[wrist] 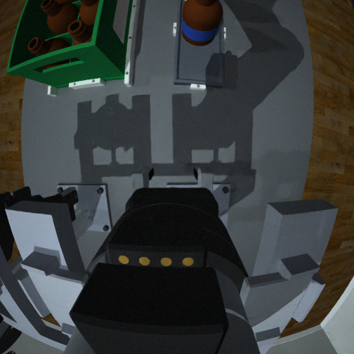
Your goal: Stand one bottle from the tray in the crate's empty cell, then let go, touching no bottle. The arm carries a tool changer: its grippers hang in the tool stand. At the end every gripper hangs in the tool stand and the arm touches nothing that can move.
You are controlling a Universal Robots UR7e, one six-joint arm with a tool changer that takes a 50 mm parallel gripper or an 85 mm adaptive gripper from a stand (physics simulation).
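Note:
A brown bottle with a blue band (200, 33) stands in the grey tray (191, 67) at the top of the wrist view; its upper part is cut off by the frame edge. The green crate (109, 56) at the upper left holds several brown bottles (62, 19); no empty cell can be made out, as part of the crate is out of view. My gripper (173, 174) is open and empty, its two fingertips apart. It is between the upright arms of the tool stand (292, 230), well away from tray and crate.
A second, dark gripper (20, 197) shows at the left edge beside the stand's left upright. Bolted base plates (92, 197) lie below the stand. White brackets (86, 83) line the crate, and small white clips (198, 86) edge the tray. Wooden floor shows on both sides of the grey table.

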